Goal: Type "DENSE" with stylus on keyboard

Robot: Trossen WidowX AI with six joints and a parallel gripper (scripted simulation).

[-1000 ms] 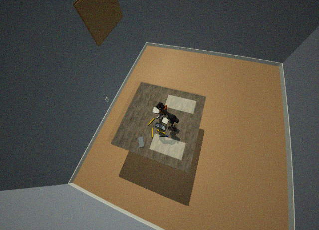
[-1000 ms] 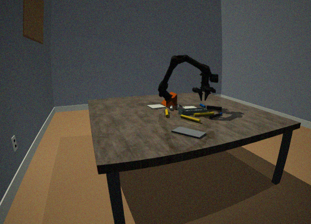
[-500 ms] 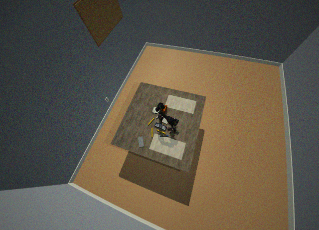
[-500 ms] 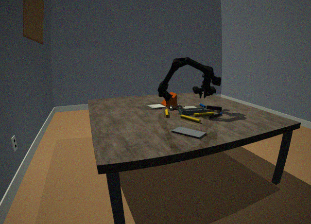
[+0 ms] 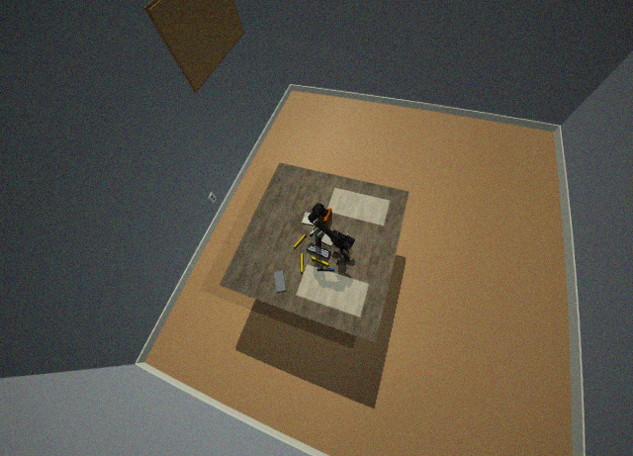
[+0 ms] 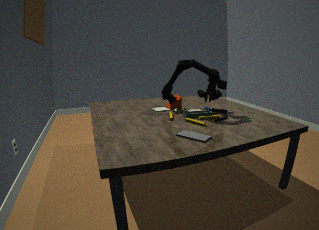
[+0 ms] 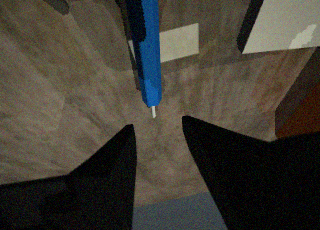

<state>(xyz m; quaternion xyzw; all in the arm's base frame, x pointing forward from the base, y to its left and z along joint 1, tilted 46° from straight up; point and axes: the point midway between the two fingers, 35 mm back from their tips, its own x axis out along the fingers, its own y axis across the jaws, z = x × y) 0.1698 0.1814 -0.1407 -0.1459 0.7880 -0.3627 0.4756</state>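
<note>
Now: the blue stylus 2 cm behind my gripper tip and 5 cm below it. Also, from my gripper tip: blue-capped pen (29 cm ahead, 4 cm to the right, 5 cm below); then grey slab (51 cm ahead, 38 cm to the right, 5 cm below); then yellow marker (14 cm ahead, 36 cm to the right, 5 cm below).
</note>
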